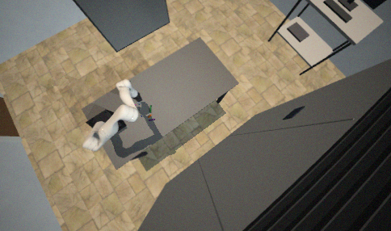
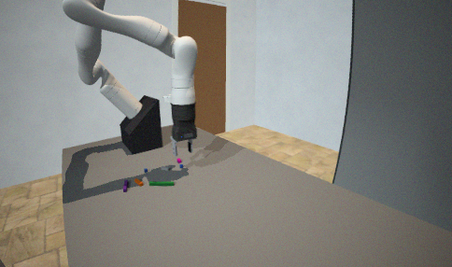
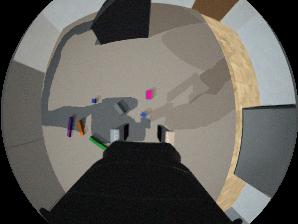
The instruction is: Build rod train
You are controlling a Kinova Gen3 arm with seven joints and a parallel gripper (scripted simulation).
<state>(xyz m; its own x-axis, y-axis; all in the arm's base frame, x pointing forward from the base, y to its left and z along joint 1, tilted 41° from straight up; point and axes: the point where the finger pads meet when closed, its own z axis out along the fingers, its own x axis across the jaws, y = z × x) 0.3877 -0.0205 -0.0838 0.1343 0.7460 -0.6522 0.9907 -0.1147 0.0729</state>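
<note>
Right now the magenta rod is 70 mm behind my hand, 20 mm to the left of it and 80 mm below it. Also, from my hand: orange rod (10 mm behind, 170 mm to the right, 80 mm below); then green rod (40 mm ahead, 110 mm to the right, 80 mm below); then grey rod (40 mm behind, 50 mm to the right, 80 mm below).
</note>
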